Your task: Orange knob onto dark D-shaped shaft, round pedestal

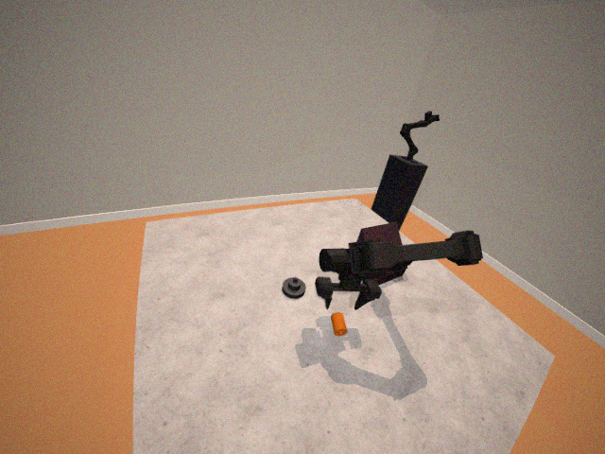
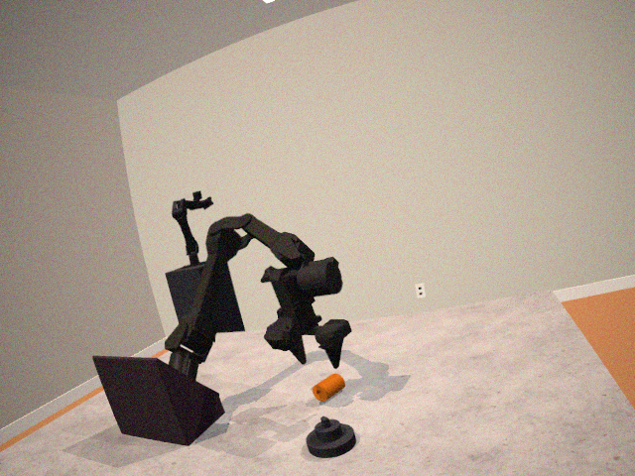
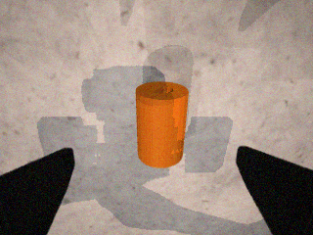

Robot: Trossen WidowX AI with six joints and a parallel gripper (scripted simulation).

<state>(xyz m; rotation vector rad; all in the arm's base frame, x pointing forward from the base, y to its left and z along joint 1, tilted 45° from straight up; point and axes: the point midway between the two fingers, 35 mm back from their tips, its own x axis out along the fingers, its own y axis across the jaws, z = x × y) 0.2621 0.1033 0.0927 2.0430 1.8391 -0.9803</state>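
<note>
The orange knob lies 20 mm to the left of my gripper tip and 60 mm below it. Also, from my gripper tip: round pedestal: 80 mm ahead, 170 mm to the right, 50 mm below.
</note>
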